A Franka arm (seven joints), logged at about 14 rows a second.
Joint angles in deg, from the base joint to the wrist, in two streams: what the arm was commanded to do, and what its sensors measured. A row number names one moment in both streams.
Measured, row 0:
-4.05 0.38 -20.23 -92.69 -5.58 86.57 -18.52
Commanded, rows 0 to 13:
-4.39 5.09 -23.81 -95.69 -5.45 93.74 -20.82
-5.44 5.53 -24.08 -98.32 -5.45 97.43 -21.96
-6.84 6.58 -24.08 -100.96 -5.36 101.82 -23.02
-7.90 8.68 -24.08 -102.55 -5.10 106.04 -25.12
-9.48 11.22 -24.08 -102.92 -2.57 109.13 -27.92
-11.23 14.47 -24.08 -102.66 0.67 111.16 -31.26
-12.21 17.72 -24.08 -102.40 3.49 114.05 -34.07
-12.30 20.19 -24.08 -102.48 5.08 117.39 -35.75
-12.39 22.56 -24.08 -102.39 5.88 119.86 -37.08
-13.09 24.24 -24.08 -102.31 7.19 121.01 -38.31
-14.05 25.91 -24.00 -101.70 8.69 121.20 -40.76
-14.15 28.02 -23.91 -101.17 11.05 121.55 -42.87
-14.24 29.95 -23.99 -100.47 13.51 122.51 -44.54
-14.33 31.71 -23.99 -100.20 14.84 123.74 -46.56
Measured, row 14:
-13.48 28.17 -24.09 -103.07 11.40 122.84 -42.13
